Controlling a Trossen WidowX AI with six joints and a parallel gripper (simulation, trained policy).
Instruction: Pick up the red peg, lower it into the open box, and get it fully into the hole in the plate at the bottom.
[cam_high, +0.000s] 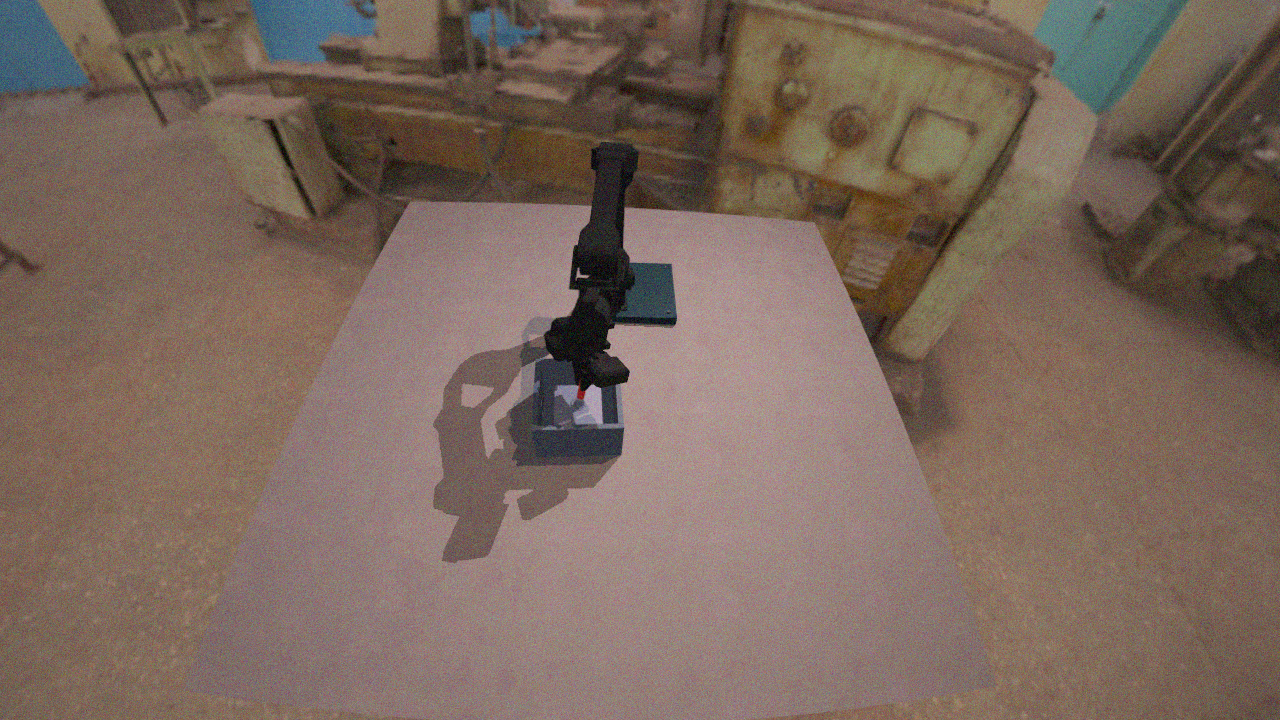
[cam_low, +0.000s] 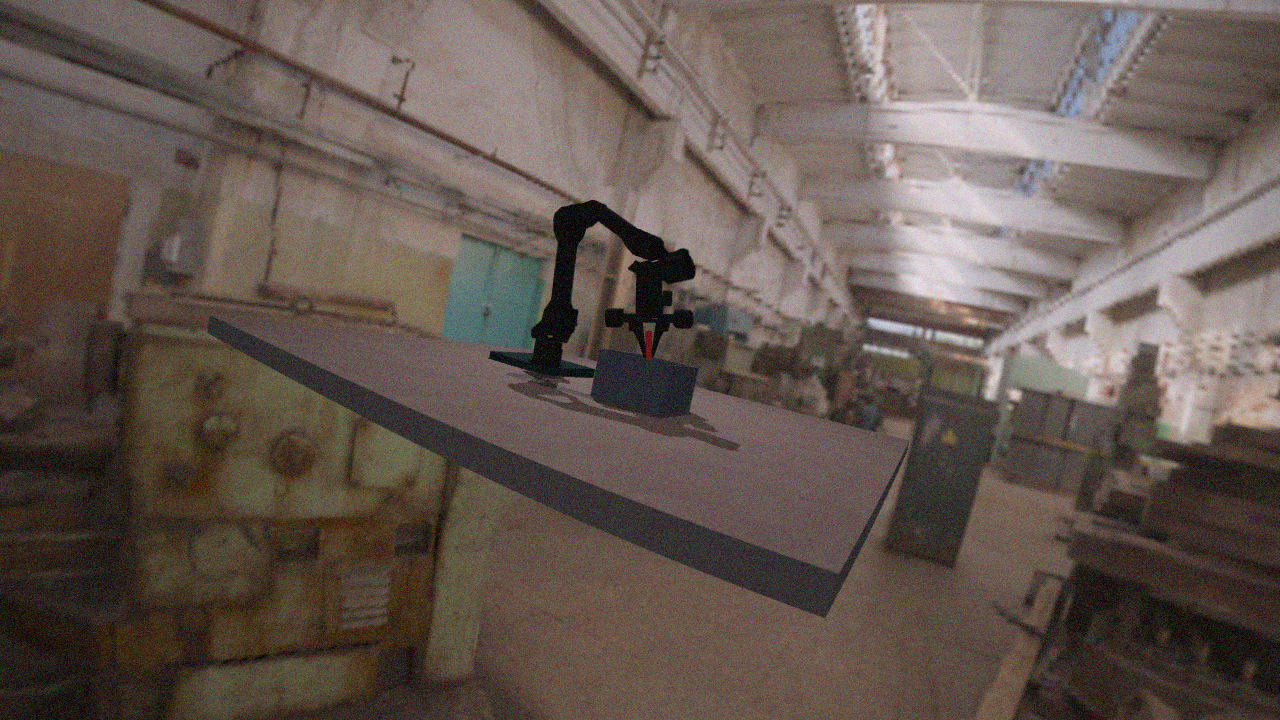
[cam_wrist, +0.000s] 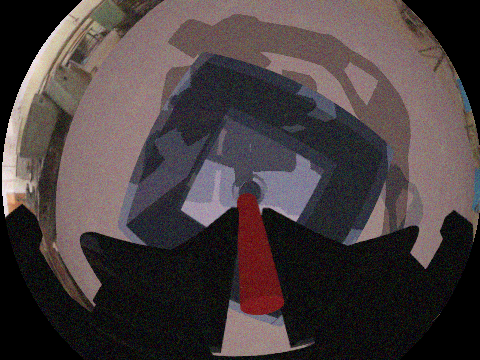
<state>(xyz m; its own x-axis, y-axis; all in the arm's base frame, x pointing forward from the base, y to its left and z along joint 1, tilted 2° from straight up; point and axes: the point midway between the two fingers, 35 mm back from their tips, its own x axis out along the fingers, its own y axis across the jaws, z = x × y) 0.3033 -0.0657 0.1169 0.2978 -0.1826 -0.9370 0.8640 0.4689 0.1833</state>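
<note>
My gripper tip is now 10 mm past the red peg, 10 mm to the right of it and 20 mm below it. From my gripper tip the other things lie so: blue box: 10 mm ahead, 10 mm to the right, 70 mm below; plate: 10 mm ahead, 10 mm to the right, 50 mm below.
</note>
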